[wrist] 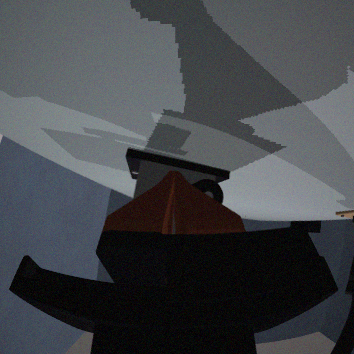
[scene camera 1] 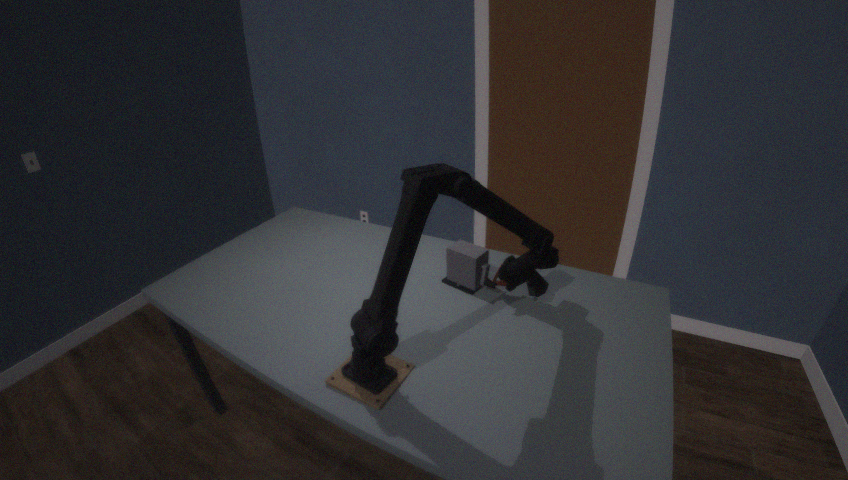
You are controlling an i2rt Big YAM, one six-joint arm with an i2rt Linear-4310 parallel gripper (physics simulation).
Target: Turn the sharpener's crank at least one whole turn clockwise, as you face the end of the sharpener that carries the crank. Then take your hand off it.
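Seen in the pictures: gripper, fingertip midpoint: [wrist: 173,177] [scene camera 1: 492,283]; arm's base, origin of the base link: [scene camera 1: 369,374].
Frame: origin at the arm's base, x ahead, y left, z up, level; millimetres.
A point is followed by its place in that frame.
The sharpener [scene camera 1: 464,265] @[x 461, y -8, z 79 mm] [wrist: 148,176] @[x 519, y -57, z 13 mm] is a grey box on a dark base plate, standing toward the far side of the table. Its dark crank [scene camera 1: 490,283] @[x 470, y -97, z 36 mm] is low on the right end, beside my fingertips. In the wrist view, a round black part of the crank [wrist: 216,189] @[x 470, y -110, z 23 mm] shows just right of the fingers; the rest of the crank is hidden behind them. My gripper [scene camera 1: 498,280] @[x 498, y -93, z 17 mm] [wrist: 173,177] @[x 498, y -93, z 17 mm] is shut and empty, its orange-brown fingers pointing at the crank end. I cannot tell whether they touch the crank.
The arm's wooden mounting plate [scene camera 1: 387,397] @[x -32, y -83, z -1 mm] sits at the near edge of the pale table [scene camera 1: 255,261] @[x 180, y 783, z -9 mm]. The arm arches over the table from there. Beyond the table are a blue wall [scene camera 1: 357,107] and a brown door panel [scene camera 1: 565,118] with white trim.
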